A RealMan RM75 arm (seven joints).
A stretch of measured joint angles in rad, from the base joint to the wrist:
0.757, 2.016, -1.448, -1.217, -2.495, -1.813, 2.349
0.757, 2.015, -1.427, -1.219, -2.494, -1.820, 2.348
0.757, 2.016, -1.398, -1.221, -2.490, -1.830, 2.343
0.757, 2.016, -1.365, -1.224, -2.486, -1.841, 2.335
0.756, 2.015, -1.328, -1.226, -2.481, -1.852, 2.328
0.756, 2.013, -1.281, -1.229, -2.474, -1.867, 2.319
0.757, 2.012, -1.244, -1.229, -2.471, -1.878, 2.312
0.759, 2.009, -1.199, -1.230, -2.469, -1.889, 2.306
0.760, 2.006, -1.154, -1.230, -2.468, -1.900, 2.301
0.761, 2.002, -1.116, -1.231, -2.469, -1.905, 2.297
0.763, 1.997, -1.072, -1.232, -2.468, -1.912, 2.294
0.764, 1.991, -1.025, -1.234, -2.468, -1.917, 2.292
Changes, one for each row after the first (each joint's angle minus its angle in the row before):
0.000, -0.001, 0.021, -0.002, 0.001, -0.007, -0.001
0.000, 0.001, 0.029, -0.002, 0.004, -0.010, -0.005
0.000, 0.000, 0.033, -0.003, 0.004, -0.011, -0.008
-0.001, -0.001, 0.037, -0.002, 0.005, -0.011, -0.007
0.000, -0.002, 0.047, -0.003, 0.007, -0.015, -0.009
0.001, -0.001, 0.037, 0.000, 0.003, -0.011, -0.007
0.002, -0.003, 0.045, -0.001, 0.002, -0.011, -0.006
0.001, -0.003, 0.045, 0.000, 0.001, -0.011, -0.005
0.001, -0.004, 0.038, -0.001, -0.001, -0.005, -0.004
0.002, -0.005, 0.044, -0.001, 0.001, -0.007, -0.003
0.001, -0.006, 0.047, -0.002, 0.000, -0.005, -0.002

